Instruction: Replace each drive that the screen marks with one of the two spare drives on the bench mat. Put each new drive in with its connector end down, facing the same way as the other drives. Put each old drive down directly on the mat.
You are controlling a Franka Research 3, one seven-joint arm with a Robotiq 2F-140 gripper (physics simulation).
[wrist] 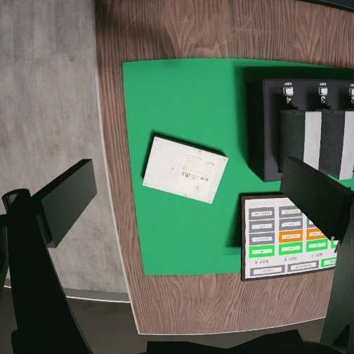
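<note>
A white spare drive (167, 162) lies flat and slightly turned on the green mat (185, 240), label side up. My gripper (189, 174) is wide open and empty, its fingers to the left and right of this drive in the view. The black drive dock (257, 130) is at the right, cut off by the view's edge. Drives (312, 135) (345, 145) stand in its bays marked 4 and 3. The screen (260, 205) lies below the dock, partly hidden by the right finger. Orange boxes show in its second and third columns from the left. The other spare drive does not show.
The wooden bench (225, 305) surrounds the mat, with its left edge (114, 225) beside the grey floor (47, 100). A dark object (337, 4) shows at the top right corner. The dock and the screen stand close to the right finger.
</note>
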